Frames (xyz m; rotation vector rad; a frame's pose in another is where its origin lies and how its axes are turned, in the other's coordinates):
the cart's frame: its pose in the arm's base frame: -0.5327 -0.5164 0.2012 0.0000 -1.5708 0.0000
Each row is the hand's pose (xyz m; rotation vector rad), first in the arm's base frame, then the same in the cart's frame.
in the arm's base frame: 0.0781 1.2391 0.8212 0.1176 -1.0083 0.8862
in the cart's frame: 0.6200 1.7555 -0.6108 0.6843 0.4632 0.5239
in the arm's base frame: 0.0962 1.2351 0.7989 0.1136 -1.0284 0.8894
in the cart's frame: 0.5977 1.7515 -0.6289 0.6819 0.4427 0.5274
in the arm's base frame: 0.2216 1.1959 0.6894 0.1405 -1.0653 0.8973
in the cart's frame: 0.4882 1.7123 -0.7543 0.7019 0.4037 0.5118
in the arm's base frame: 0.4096 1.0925 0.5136 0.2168 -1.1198 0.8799
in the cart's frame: 0.3124 1.6089 -0.9423 0.7363 0.3503 0.4452
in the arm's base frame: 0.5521 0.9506 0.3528 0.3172 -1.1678 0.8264
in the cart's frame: 0.1516 1.4670 -1.0848 0.7632 0.3075 0.3398
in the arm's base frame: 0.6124 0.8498 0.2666 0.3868 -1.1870 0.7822
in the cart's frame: 0.0654 1.3662 -1.1451 0.7783 0.2912 0.2632
